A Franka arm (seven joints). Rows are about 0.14 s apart.
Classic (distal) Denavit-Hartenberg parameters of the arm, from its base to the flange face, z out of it. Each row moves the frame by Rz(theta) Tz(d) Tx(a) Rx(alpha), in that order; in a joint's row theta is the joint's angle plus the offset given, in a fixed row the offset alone. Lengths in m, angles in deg.
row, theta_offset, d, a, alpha
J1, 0, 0.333, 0, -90
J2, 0, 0, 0, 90
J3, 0, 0.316, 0.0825, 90
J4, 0, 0, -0.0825, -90
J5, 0, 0.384, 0, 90
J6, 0, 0, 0.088, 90
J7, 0, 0.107, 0, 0
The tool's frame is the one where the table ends.
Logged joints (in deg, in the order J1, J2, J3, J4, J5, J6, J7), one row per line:
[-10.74, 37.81, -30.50, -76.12, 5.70, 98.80, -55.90]
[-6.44, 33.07, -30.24, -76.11, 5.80, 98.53, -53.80]
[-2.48, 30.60, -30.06, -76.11, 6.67, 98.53, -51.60]
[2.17, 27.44, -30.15, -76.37, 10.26, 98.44, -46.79]
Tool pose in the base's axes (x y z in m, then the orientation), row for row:
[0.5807, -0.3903, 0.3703, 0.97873, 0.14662, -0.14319, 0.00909]
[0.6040, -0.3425, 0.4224, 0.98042, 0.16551, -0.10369, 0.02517]
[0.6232, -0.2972, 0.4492, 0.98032, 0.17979, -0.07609, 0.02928]
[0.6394, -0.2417, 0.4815, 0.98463, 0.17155, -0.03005, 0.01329]
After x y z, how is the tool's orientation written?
As a quaternion, x y z w.
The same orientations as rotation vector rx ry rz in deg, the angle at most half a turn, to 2 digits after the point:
[175.16, 26.24, -25.63]
[173.70, 29.32, -18.37]
[173.24, 31.77, -13.45]
[175.75, 30.62, -5.36]

